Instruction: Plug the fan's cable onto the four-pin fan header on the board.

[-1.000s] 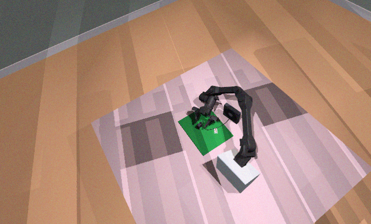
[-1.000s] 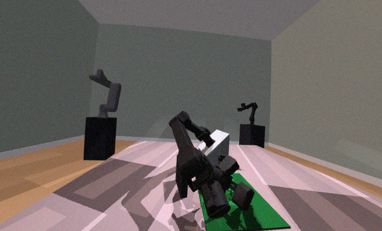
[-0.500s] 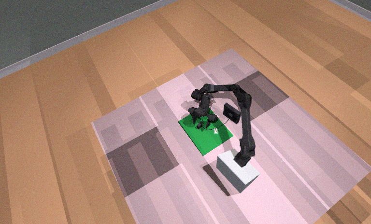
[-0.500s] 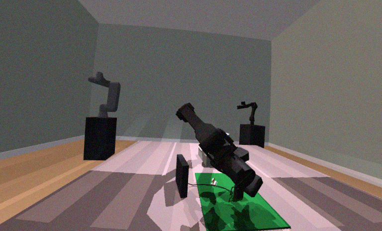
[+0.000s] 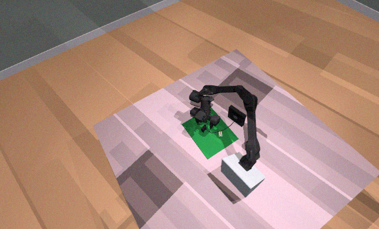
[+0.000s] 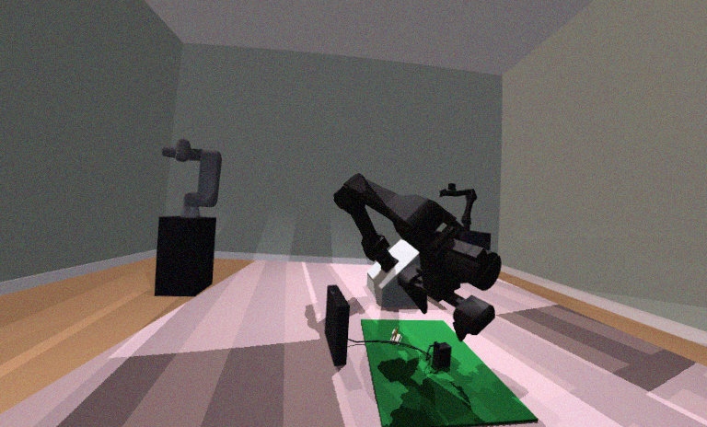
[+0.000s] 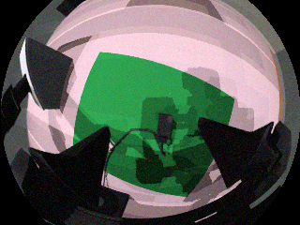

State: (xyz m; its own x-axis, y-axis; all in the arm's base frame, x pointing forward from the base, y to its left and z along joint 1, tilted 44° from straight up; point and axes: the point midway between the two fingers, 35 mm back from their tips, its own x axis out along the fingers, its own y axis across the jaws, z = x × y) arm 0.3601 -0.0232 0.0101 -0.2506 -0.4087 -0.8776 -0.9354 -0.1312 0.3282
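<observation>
Now: the black plug 6 cm below my gripper tip and 1 cm ahead of it. The rest, counted from my gripper tip: four-pin header: 8 cm below, 8 cm behind, 7 cm to the right; green board: 9 cm below, 3 cm to the right, 2 cm behind; black fan: 20 cm to the right, 8 cm behind, 2 cm below.
</observation>
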